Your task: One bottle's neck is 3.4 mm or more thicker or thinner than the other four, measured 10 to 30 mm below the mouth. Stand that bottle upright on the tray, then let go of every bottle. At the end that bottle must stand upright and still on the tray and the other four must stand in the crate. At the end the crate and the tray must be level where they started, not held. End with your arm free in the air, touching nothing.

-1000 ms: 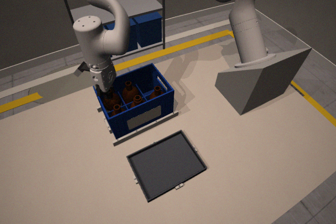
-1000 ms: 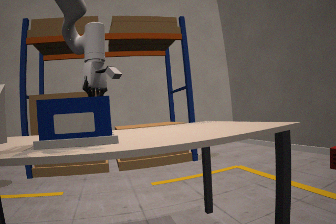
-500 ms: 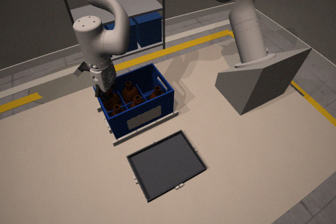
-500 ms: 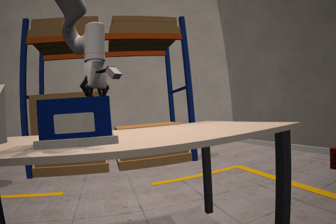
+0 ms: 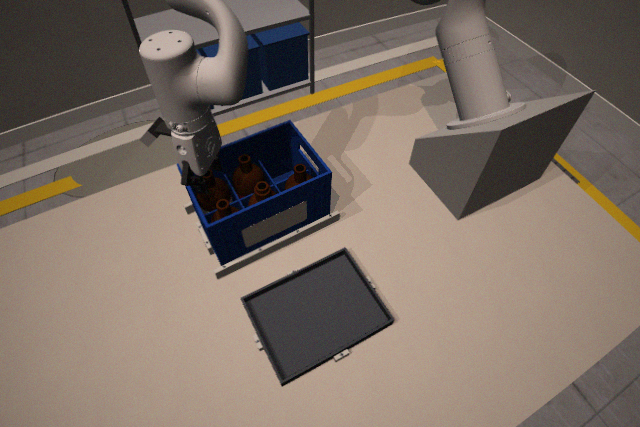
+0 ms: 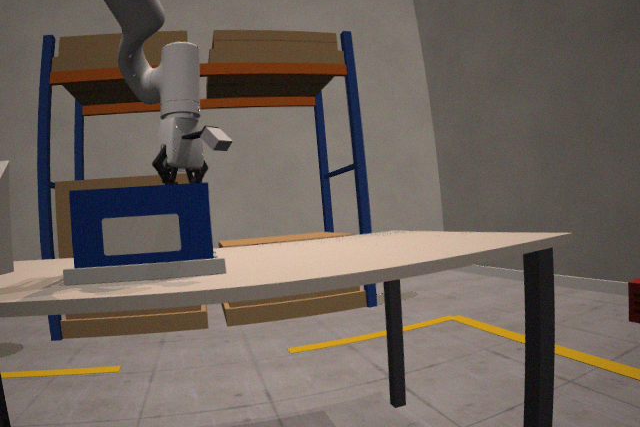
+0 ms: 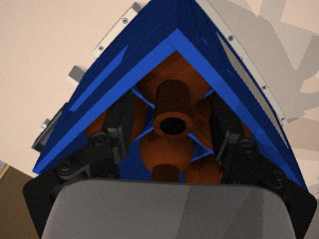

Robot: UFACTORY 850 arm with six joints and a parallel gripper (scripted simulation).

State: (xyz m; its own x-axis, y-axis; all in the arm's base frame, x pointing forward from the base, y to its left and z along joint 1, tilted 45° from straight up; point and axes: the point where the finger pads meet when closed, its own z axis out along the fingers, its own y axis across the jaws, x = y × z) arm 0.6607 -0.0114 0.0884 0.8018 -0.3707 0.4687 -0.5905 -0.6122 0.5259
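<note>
Now: hand 100 mm past the brown bottle, 80 mm to the right of it and 70 mm above it. From my hand the other things lie so: dark grey tray (130 mm behind, 310 mm to the left, 150 mm below); then crate (90 mm behind, 30 mm to the left, 70 mm below).
</note>
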